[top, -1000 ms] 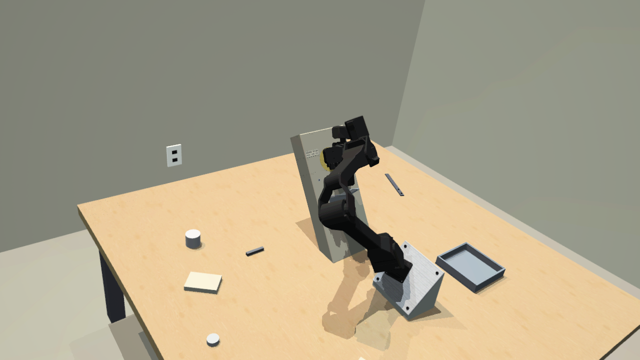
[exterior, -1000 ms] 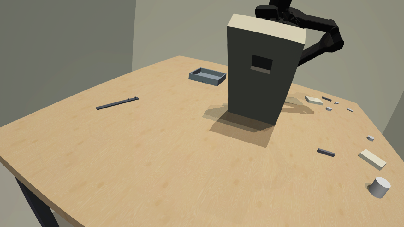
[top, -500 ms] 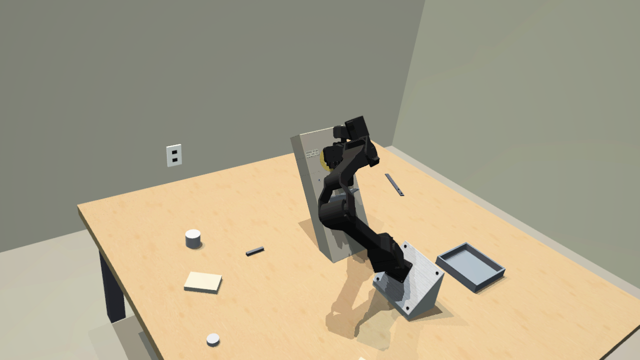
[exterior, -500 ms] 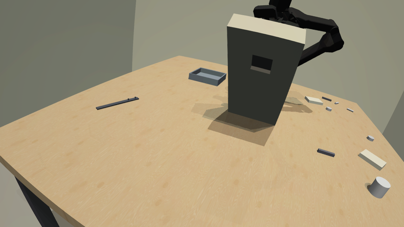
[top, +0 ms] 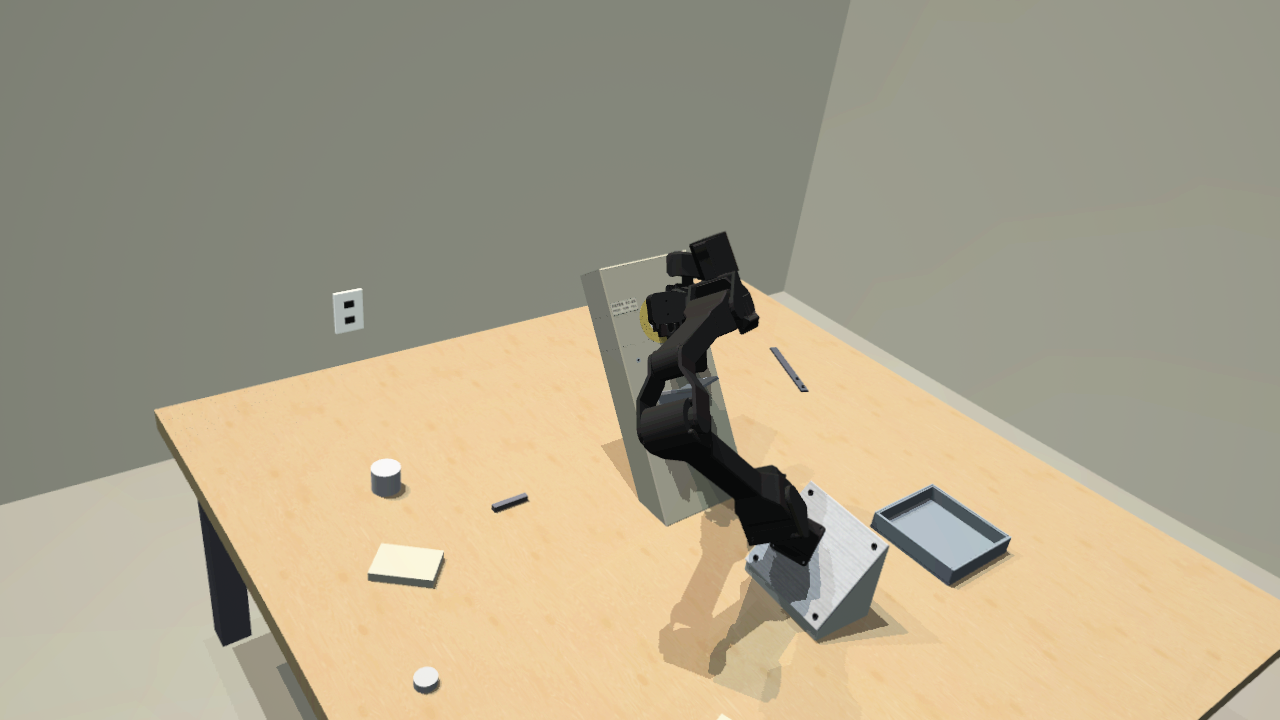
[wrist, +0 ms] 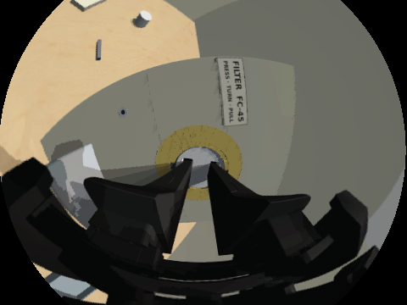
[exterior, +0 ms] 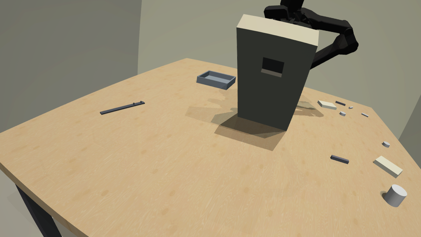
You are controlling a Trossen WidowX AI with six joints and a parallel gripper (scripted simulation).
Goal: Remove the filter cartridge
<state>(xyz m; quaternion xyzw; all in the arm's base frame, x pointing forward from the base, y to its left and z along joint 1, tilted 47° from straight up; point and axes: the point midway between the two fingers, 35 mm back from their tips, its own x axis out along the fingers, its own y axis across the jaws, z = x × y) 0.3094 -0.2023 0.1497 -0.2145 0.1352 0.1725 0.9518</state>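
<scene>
My gripper tip is now 8 cm above the grey service panel and 4 cm past it. From my gripper tip the other things lie so: grey tray: 46 cm behind, 25 cm to the right, 25 cm below; then round grey filter cartridge: 1 cm below, 1 cm ahead.
</scene>
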